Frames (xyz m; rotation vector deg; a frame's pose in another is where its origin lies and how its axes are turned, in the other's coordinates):
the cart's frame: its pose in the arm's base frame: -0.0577 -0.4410 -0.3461 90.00 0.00 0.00
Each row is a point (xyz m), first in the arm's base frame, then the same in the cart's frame.
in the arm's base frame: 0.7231 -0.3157 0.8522
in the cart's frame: 0.7808 1.1983 -0.1253
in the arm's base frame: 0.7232 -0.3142 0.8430
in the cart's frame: 0.7809 1.1891 -0.1268
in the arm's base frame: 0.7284 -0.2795 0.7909
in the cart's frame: 0.7861 1.1370 -0.1615
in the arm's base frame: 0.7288 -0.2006 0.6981
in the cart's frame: 0.7865 1.0442 -0.2404
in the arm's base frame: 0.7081 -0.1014 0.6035
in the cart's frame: 0.7658 0.9496 -0.3396
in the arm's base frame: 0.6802 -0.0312 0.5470
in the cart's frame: 0.7379 0.8931 -0.4098
